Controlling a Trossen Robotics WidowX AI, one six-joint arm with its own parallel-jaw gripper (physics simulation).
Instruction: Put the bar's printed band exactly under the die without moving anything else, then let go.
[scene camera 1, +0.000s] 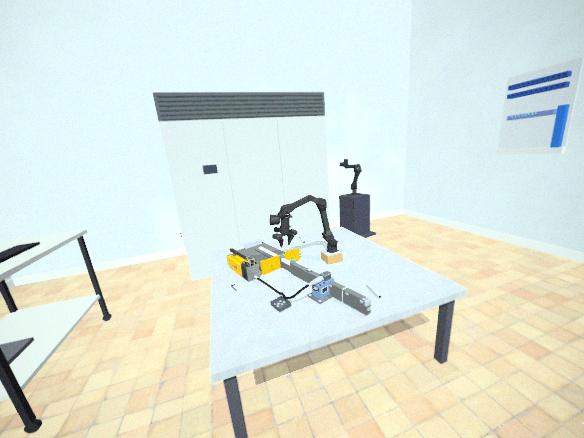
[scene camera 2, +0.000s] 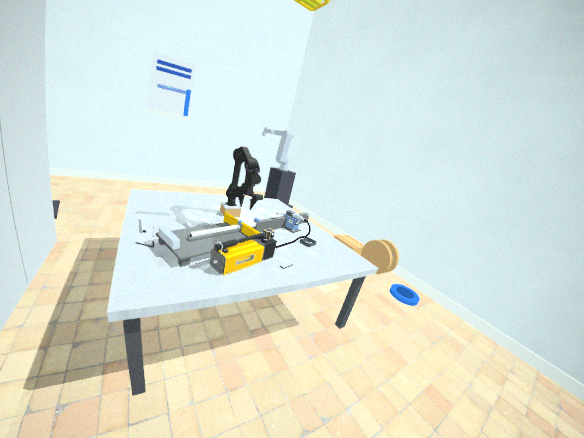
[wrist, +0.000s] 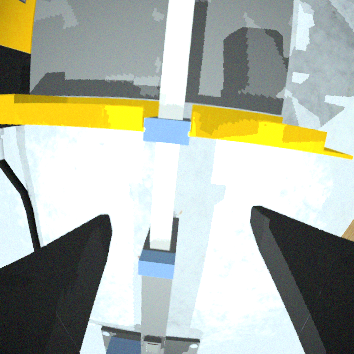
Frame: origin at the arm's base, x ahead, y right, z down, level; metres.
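Seen in the pictures: gripper, fingertip midpoint: (scene camera 1: 285, 246) (scene camera 2: 245, 208) (wrist: 180, 219); arm's base, link origin: (scene camera 1: 332, 250) (scene camera 2: 231, 204).
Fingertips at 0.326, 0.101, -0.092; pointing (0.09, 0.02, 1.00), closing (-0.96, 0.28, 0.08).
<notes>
Offsets run from my fingertips to a thing's top centre, as dx, dy, dz. "spot": to the spot under its first point. Level surfaces: height alone.
A long white bar (scene camera 1: 267, 251) (scene camera 2: 215, 231) (wrist: 175, 60) runs over a grey bed, through a gap in the yellow plates and a light blue guide {spot: +0.020, +0.030, +0.067} (wrist: 166, 131). Its near end rests at a second blue guide {spot: +0.003, -0.091, +0.067} (wrist: 156, 265) at the start of a grey rail {spot: -0.003, -0.248, +0.093} (scene camera 1: 306, 272) (wrist: 154, 305). A blue unit {spot: +0.032, -0.445, +0.097} (scene camera 1: 321, 289) (scene camera 2: 291, 221) (wrist: 123, 346) stands at the rail; I cannot make out the die itself. No printed band can be made out on the bar. My gripper (scene camera 1: 284, 244) (wrist: 180, 219) is open and empty above the bar, one finger on each side; its tips are hard to tell in scene camera 2.
Yellow plates (scene camera 1: 270, 264) (wrist: 260, 129) stand across the bed's end. A yellow machine {spot: +0.310, +0.120, +0.085} (scene camera 1: 237, 264) (scene camera 2: 243, 257) is beside the bed {dz +0.110} (wrist: 100, 45). A black cable {spot: +0.206, -0.169, +0.149} (scene camera 1: 270, 286) (wrist: 24, 192) runs to a dark pad {spot: +0.225, -0.348, +0.156} (scene camera 1: 281, 303) (scene camera 2: 308, 242). A wooden block (scene camera 1: 331, 257) (scene camera 2: 230, 210) is under the arm's base.
</notes>
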